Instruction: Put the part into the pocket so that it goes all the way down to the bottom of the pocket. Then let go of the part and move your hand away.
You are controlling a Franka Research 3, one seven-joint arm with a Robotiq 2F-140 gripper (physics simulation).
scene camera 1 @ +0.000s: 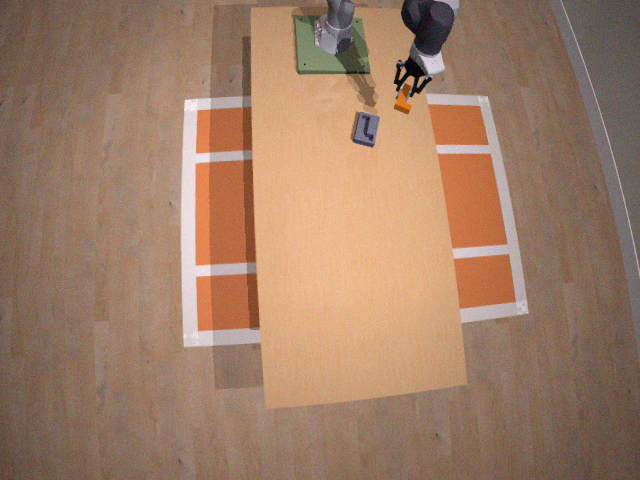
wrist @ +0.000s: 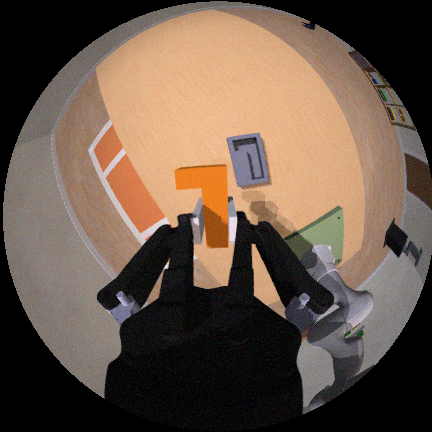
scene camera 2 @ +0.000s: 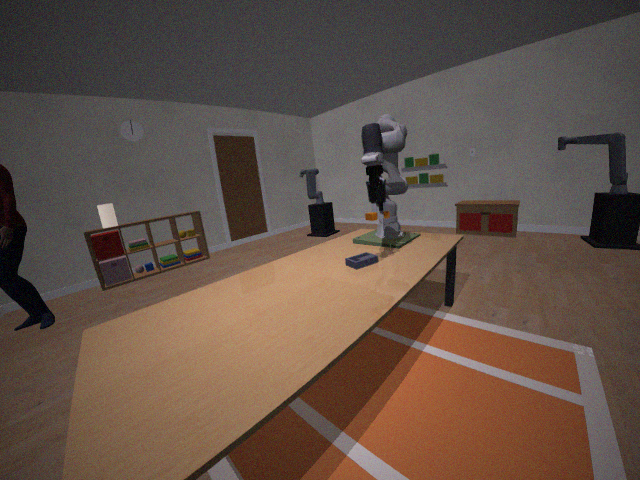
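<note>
The orange L-shaped part (scene camera 1: 402, 106) (scene camera 2: 371, 216) (wrist: 215, 182) is held in the air by its long leg, with its short leg pointing left in the wrist view. My gripper (scene camera 1: 404, 95) (scene camera 2: 379, 211) (wrist: 215, 206) is shut on it, high above the table. The blue-grey block (scene camera 1: 358, 135) (scene camera 2: 361, 260) (wrist: 237, 165) with the L-shaped pocket lies on the table, apart from the part. In the wrist view it is ahead and to the right of the part, and its pocket is fully visible. In scene camera 1 the part is up and right of the block.
The green base plate (scene camera 1: 306, 56) (scene camera 2: 364, 238) (wrist: 327, 225) carries the arm's base at the table's end. The table (scene camera 1: 356, 258) (scene camera 2: 248, 330) (wrist: 200, 75) has its long edge near the gripper in scene camera 1. A shadow falls beside the block.
</note>
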